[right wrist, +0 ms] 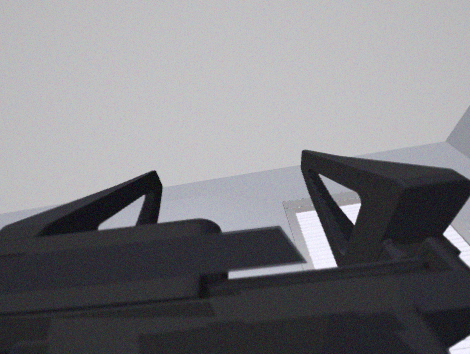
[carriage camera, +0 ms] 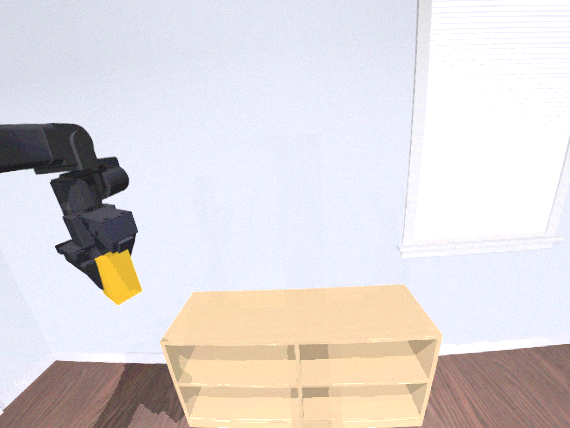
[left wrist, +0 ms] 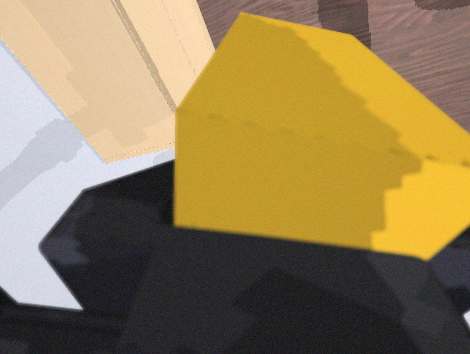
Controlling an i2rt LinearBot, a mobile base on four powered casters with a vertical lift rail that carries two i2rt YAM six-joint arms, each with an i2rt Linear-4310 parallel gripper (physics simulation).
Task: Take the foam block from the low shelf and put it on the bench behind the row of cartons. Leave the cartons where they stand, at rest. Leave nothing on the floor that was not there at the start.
Labels:
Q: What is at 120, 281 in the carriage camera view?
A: A yellow foam block.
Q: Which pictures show my left gripper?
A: The carriage camera view and the left wrist view only.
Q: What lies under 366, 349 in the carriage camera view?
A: A low wooden shelf unit.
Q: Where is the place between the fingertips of my right gripper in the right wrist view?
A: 229, 168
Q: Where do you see a white window frame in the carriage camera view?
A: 481, 175

